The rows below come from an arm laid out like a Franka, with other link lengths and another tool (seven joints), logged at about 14 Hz.
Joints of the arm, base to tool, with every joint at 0 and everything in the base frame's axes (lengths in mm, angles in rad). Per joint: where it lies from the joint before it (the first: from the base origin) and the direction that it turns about. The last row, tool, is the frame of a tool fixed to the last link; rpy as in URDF.
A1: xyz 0 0 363 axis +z
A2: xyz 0 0 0 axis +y
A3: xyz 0 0 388.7 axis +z
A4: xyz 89.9 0 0 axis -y
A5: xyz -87.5 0 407 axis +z
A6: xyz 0 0 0 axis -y
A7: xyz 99.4 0 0 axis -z
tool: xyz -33 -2 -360.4 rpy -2.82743 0 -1.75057
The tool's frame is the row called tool.
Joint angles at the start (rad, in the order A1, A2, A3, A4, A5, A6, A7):
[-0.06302 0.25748 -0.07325 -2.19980 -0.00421 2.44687 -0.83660]
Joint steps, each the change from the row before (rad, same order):
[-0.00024 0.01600 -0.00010 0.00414 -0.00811 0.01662 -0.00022]
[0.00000 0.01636 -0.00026 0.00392 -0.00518 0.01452 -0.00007]
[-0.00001 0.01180 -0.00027 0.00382 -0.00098 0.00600 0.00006]
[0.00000 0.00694 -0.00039 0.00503 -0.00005 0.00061 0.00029]
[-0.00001 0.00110 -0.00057 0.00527 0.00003 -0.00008 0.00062]
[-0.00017 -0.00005 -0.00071 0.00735 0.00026 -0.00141 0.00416]
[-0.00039 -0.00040 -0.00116 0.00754 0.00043 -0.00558 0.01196]
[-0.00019 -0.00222 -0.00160 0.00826 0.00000 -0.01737 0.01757]
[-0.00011 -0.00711 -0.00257 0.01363 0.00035 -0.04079 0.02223]
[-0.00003 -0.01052 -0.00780 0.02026 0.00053 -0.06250 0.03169]
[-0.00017 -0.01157 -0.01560 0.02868 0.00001 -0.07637 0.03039]
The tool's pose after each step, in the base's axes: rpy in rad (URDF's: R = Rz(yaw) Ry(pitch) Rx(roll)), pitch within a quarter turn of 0, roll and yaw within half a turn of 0; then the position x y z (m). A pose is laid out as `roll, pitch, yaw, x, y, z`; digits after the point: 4 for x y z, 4 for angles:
-2.8483, -0.0186, -1.0379, 0.5810, -0.1118, 0.0895
-2.8494, -0.0232, -1.0335, 0.5841, -0.1135, 0.0826
-2.8518, -0.0231, -1.0327, 0.5852, -0.1141, 0.0777
-2.8532, -0.0228, -1.0331, 0.5866, -0.1147, 0.0756
-2.8501, -0.0255, -1.0343, 0.5895, -0.1154, 0.0770
-2.8453, -0.0294, -1.0395, 0.5933, -0.1163, 0.0799
-2.8431, -0.0312, -1.0534, 0.5957, -0.1173, 0.0827
-2.8484, -0.0278, -1.0729, 0.5946, -0.1180, 0.0860
-2.8645, -0.0172, -1.0987, 0.5895, -0.1185, 0.0928
-2.8913, -0.0027, -1.1397, 0.5804, -0.1215, 0.1032
-2.9238, 0.0104, -1.1875, 0.5703, -0.1292, 0.1178

